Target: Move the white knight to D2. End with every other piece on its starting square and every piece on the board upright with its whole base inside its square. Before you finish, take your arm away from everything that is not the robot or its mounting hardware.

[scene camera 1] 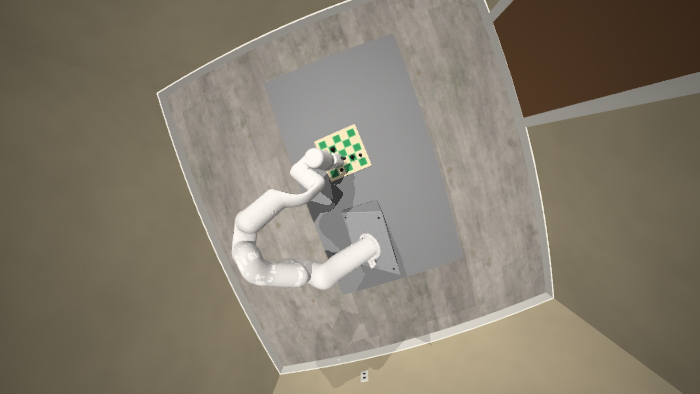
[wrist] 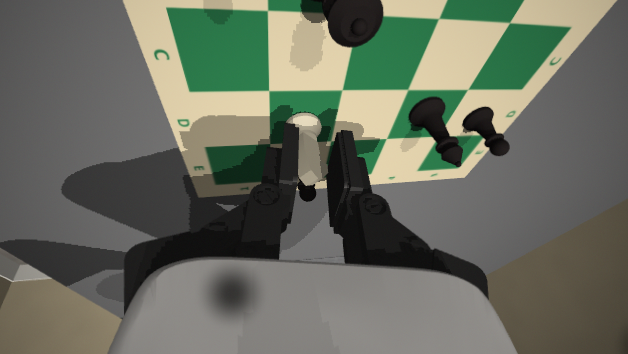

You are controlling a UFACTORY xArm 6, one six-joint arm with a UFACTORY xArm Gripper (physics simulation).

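Places are measured from the arm's base along level axes (x ahead, y left, z up), in metres.
Where they show: gripper, between the fingertips: (wrist: 313, 149); arm's base, origin of its link: (scene camera 1: 370, 245).
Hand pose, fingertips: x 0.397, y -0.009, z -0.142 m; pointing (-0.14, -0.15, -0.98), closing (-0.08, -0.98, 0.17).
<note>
Things, the pixels of their centre, and the offset from my fingertips. "spot": a spot on its surface instead.
- white knight, middle of its body: (wrist: 308, 153) 0.005 m back, 0.002 m left, 0.002 m down
- green D2 square, a spot on its surface: (wrist: 281, 104) spot: 0.011 m ahead, 0.014 m left, 0.024 m down
- tall black piece, middle of its body: (scene camera 1: 332, 149) 0.075 m ahead, 0.001 m right, 0.003 m up
- black bishop, middle of its body: (wrist: 441, 136) (scene camera 1: 352, 156) 0.001 m ahead, 0.074 m right, 0.002 m down
The green and cream board (scene camera 1: 354, 126) (wrist: 172, 90) lies on the grey surface. My gripper (scene camera 1: 343, 159) (wrist: 313, 149) is shut on the white knight (wrist: 310, 156), which stands roughly upright between the fingers. In the wrist view, the knight's pale base shows over the green D2 square (wrist: 281, 104). Whether the base touches the board or hangs above it cannot be told. The left finger hides part of the knight. A black pawn (scene camera 1: 341, 170) (wrist: 307, 193) shows just behind the knight, mostly hidden by it. In scene camera 1 the knight cannot be made out.
A tall black piece (scene camera 1: 333, 149) (wrist: 355, 22) stands on the B side of the knight. A black bishop (scene camera 1: 352, 157) (wrist: 436, 125) stands on D4. A black pawn (scene camera 1: 360, 155) (wrist: 484, 123) stands on D5. The arm (scene camera 1: 260, 210) curves round from its base plate (scene camera 1: 360, 222).
</note>
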